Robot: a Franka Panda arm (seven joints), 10 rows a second.
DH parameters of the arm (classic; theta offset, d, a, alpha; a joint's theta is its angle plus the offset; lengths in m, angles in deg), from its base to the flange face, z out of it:
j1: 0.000 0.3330 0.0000 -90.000
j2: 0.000 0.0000 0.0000 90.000
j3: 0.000 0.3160 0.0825 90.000
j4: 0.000 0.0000 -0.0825 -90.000
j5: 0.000 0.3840 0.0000 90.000
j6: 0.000 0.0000 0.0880 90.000
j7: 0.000 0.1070 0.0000 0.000
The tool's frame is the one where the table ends.
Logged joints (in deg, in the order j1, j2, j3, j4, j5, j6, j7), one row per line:
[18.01 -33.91 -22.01 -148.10 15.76 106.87 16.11]
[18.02 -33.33 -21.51 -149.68 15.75 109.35 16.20]
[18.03 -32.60 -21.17 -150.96 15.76 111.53 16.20]
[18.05 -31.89 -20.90 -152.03 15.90 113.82 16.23]
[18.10 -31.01 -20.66 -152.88 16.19 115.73 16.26]
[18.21 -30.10 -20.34 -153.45 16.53 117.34 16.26]
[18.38 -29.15 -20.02 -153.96 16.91 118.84 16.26]
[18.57 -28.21 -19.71 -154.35 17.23 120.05 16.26]
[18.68 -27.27 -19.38 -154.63 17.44 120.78 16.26]
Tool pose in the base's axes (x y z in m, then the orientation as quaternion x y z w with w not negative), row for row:
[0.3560 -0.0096 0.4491 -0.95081 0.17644 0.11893 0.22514]
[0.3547 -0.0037 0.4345 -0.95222 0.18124 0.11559 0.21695]
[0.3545 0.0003 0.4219 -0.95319 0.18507 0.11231 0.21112]
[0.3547 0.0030 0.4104 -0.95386 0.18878 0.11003 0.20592]
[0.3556 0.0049 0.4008 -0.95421 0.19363 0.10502 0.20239]
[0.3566 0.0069 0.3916 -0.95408 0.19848 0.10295 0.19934]
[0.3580 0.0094 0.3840 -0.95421 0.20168 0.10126 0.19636]
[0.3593 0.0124 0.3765 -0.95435 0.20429 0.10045 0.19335]
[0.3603 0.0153 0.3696 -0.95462 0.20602 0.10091 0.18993]
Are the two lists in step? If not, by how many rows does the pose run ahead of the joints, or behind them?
The pose runs 1 row behind the joints: the pose in row i belongs to the joints in row i - 1.
